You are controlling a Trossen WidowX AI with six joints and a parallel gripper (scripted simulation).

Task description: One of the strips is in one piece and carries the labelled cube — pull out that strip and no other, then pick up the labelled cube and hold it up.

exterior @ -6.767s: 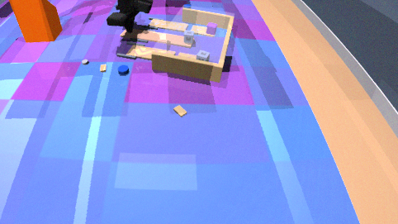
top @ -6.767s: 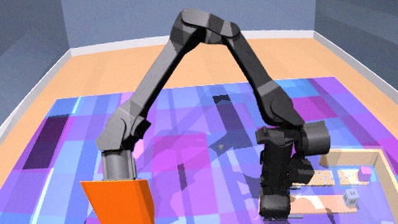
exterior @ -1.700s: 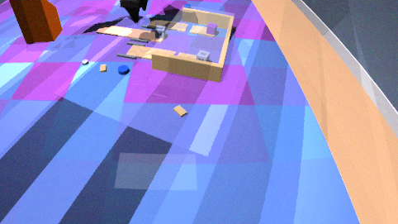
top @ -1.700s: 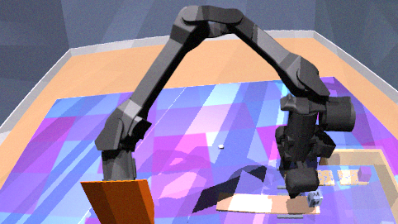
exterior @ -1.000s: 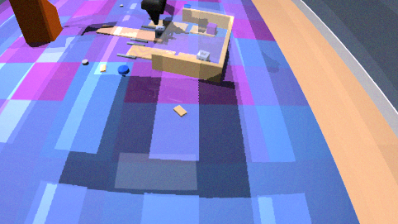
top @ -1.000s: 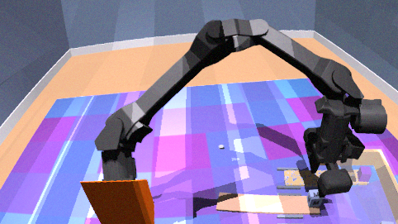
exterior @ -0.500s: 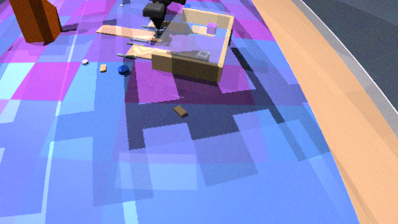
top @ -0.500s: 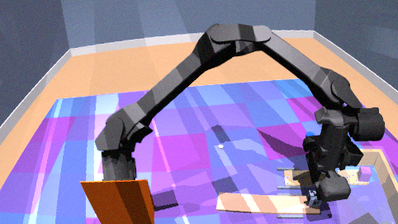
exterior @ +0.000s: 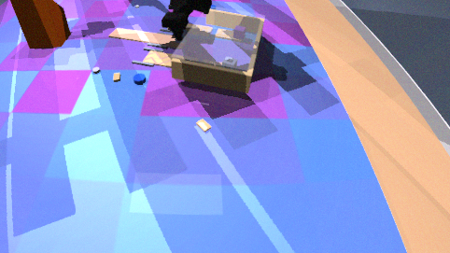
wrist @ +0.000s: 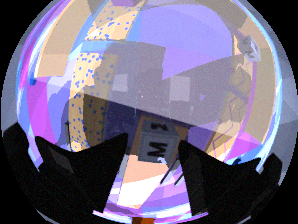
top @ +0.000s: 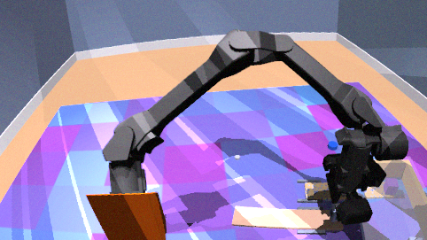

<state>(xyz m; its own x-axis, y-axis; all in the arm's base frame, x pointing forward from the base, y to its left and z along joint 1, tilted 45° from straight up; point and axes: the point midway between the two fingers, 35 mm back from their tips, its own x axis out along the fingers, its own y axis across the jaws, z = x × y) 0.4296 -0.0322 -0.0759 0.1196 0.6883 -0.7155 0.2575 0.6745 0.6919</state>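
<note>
Now: the tan strip 100 mm behind my gripper tip, 40 mm to the left of it and 20 mm below it.
</note>
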